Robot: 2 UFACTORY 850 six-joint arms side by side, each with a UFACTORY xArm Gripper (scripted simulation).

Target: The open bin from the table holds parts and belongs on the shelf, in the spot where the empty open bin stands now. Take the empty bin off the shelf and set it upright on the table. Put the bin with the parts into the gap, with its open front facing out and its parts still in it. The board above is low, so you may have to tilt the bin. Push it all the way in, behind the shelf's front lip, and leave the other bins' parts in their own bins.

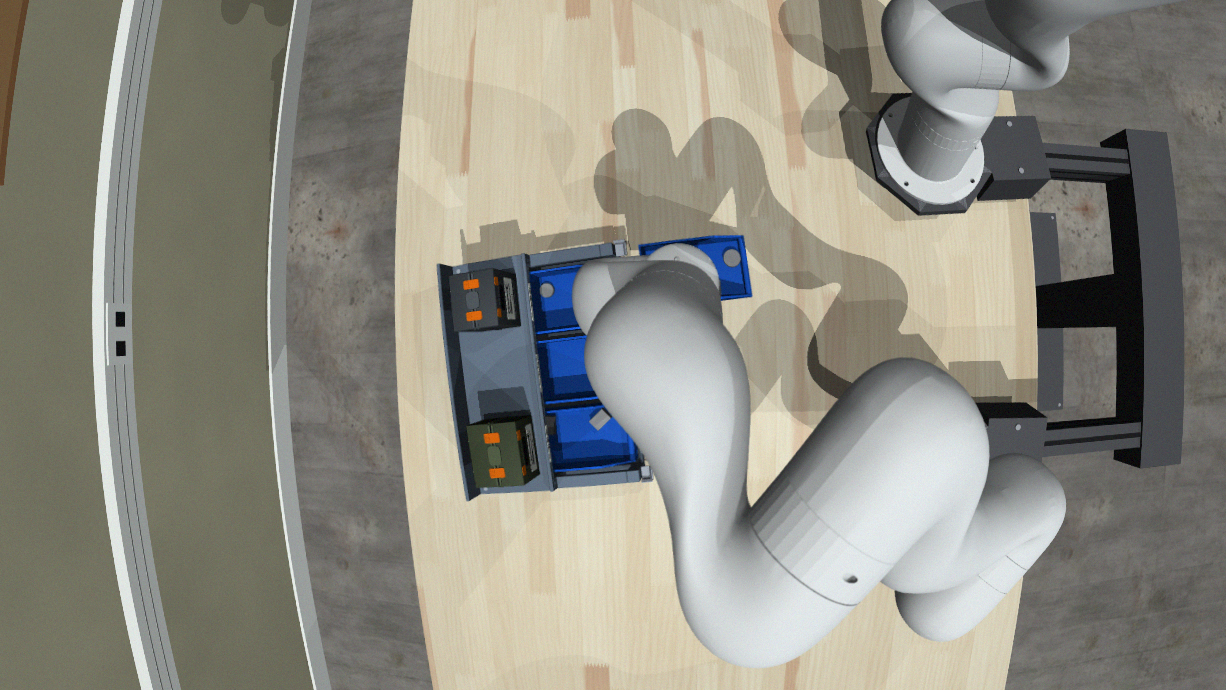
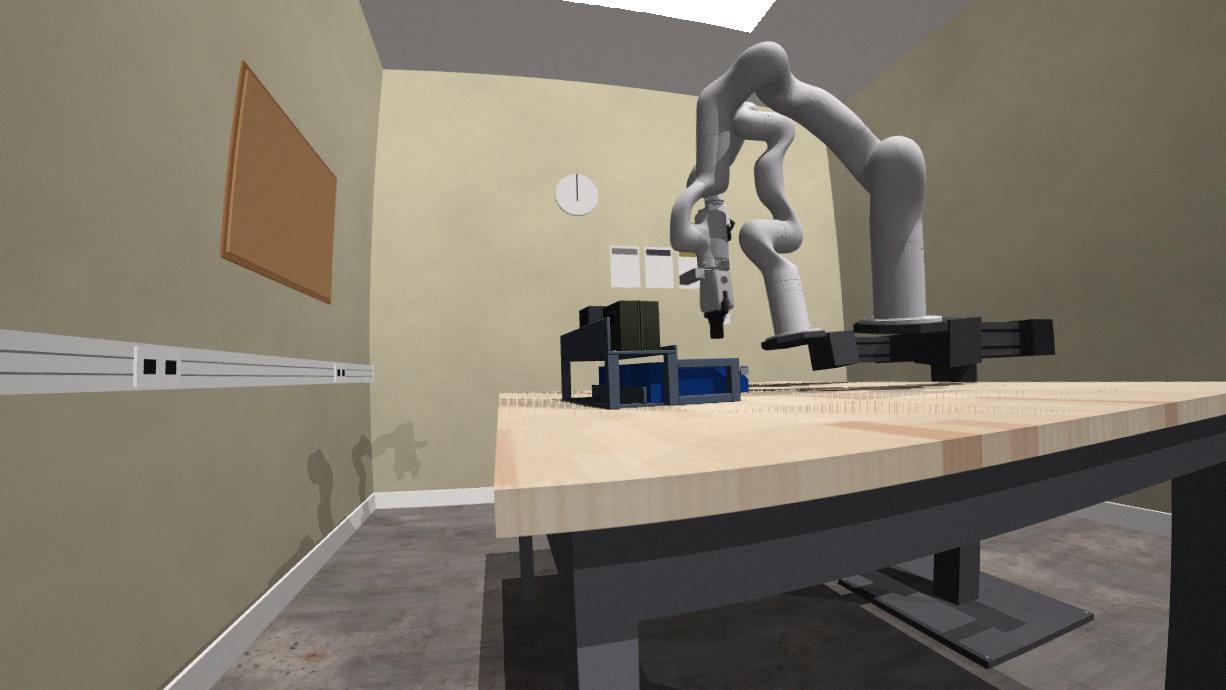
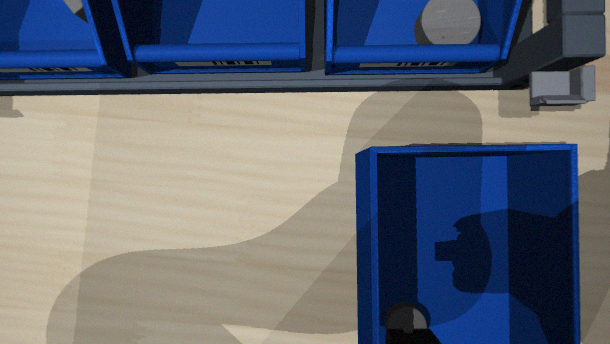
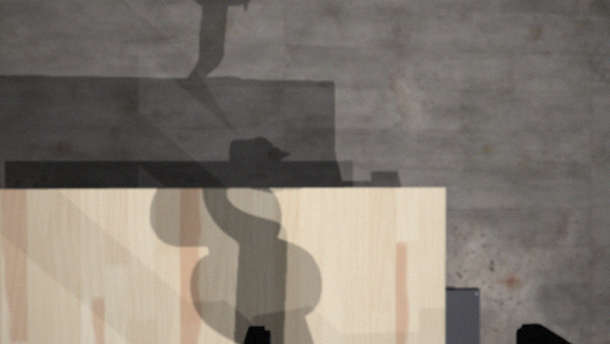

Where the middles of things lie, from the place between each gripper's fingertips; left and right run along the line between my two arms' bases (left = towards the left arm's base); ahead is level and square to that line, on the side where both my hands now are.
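My left hand (image 2: 717, 338) is 0.12 m to the right of the grey shelf (image 2: 592, 342), and it's 0.1 m above the shelf and 0.23 m short of it.
My right hand is 0.81 m to the right of the grey shelf, 0.56 m short of it and 0.56 m above it.
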